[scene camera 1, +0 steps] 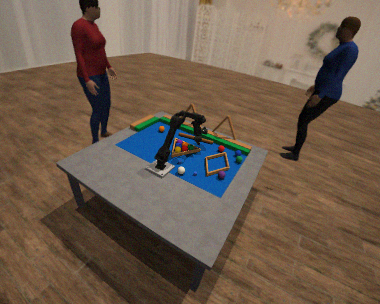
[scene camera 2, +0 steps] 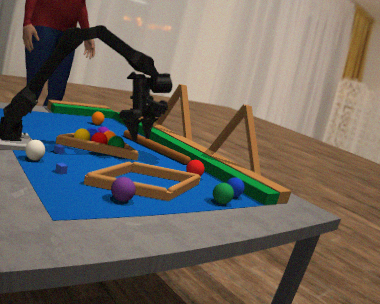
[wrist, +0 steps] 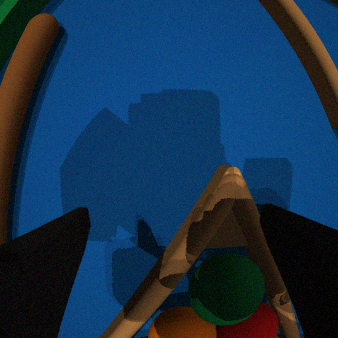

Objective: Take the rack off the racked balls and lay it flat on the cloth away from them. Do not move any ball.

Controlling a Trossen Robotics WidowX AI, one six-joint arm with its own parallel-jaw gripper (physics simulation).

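Frame: origin at the arm's base, x ahead, y left, z up, level; centimetres.
Seen in the pictures: gripper, fingertip midpoint: (scene camera 1: pixel 198 142) (scene camera 2: pixel 141 139) (wrist: pixel 176 216); arm's base at its link origin: (scene camera 1: pixel 160 166) (scene camera 2: pixel 8 137).
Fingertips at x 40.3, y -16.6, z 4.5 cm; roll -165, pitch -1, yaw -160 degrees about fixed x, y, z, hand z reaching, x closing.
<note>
Offsets run from my fingertips to a thing's top centre. Level surfaces: height alone.
The wooden triangular rack @[dx -5.5, dy +14.8, dz -2.9 cm] (scene camera 1: pixel 187 153) (scene camera 2: pixel 100 146) (wrist: pixel 172 260) lies on the blue cloth @[dz -5.9 cm] (scene camera 1: pixel 130 143) (scene camera 2: pixel 55 200) around the grouped balls, including a yellow ball @[dx -14.7, dy +13.5, dz -0.3 cm] (scene camera 2: pixel 82 135), a red ball @[dx -10.4, dy +9.1, dz -0.3 cm] (scene camera 2: pixel 99 139) and a green ball @[dx -6.1, dy +5.2, dz -0.3 cm] (scene camera 2: pixel 116 142) (wrist: pixel 226 288). My gripper (scene camera 2: pixel 141 137) (wrist: pixel 176 216) is open and empty, pointing down above the rack's corner near the green ball. In the wrist view that corner shows between the fingers, much closer to the right finger, which overlaps the rack's right bar. The rack's far end is out of the wrist view.
A four-sided wooden frame @[dx -14.6, dy -21.1, dz -3.0 cm] (scene camera 1: pixel 217 171) (scene camera 2: pixel 150 190) lies beside the rack. A brown rod @[dx +13.9, dy +7.1, dz -3.0 cm] (scene camera 2: pixel 160 149) (wrist: pixel 15 100) lies along the green rail (scene camera 2: pixel 215 167). Loose white @[dx -38.2, dy +0.7, dz -0.3 cm] (scene camera 2: pixel 35 150), purple @[dx -28.7, dy -28.0, dz -0.3 cm] (scene camera 2: pixel 123 189), red @[dx +6.5, dy -19.8, dz -0.3 cm] (scene camera 2: pixel 195 168), orange, blue and green balls and two small blue cubes stand around.
</note>
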